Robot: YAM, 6 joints.
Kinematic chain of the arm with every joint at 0, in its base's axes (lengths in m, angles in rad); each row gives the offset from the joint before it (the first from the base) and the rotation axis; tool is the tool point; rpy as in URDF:
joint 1: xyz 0 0 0.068 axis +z
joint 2: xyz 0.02 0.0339 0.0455 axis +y
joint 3: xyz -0.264 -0.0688 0 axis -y
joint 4: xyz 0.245 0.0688 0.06 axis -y
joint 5: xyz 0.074 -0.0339 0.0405 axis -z
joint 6: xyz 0.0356 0 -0.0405 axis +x
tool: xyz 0 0 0 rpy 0 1.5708 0
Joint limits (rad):
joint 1: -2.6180..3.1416
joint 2: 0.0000..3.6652
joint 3: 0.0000..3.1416
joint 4: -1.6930..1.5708
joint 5: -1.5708..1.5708
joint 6: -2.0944..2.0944
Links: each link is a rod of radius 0.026 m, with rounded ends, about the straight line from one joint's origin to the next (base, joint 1, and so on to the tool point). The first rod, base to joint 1, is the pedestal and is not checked.
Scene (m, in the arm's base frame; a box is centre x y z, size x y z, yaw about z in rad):
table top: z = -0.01
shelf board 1: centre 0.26 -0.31 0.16 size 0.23 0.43 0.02 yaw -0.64
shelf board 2: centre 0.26 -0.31 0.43 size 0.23 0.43 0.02 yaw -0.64
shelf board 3: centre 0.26 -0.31 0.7 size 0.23 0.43 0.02 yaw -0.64
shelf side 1: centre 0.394 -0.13 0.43 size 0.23 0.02 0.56 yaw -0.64
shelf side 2: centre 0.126 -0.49 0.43 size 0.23 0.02 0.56 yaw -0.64
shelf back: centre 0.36 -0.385 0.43 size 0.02 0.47 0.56 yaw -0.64
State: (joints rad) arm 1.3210 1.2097 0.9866 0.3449 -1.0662 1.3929
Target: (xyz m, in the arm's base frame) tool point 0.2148 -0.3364 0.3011
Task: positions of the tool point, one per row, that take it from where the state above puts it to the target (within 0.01 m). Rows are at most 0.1 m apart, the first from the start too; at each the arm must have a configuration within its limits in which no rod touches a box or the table.
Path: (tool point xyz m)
1: 0.1072 0.2423 0.3693
2: 0.1664 0.1981 0.3625
3: 0.2097 0.1406 0.3555
4: 0.2346 0.0748 0.3483
5: 0.2400 0.0065 0.3410
6: 0.2264 -0.0589 0.3334
7: 0.1959 -0.1164 0.3256
8: 0.1518 -0.1618 0.3176
9: 0.0982 -0.1922 0.3094
10: 0.0398 -0.2061 0.3011
11: 0.0813 -0.2562 0.3180
12: 0.1403 -0.3024 0.3183
13: 0.2148 -0.3364 0.3011

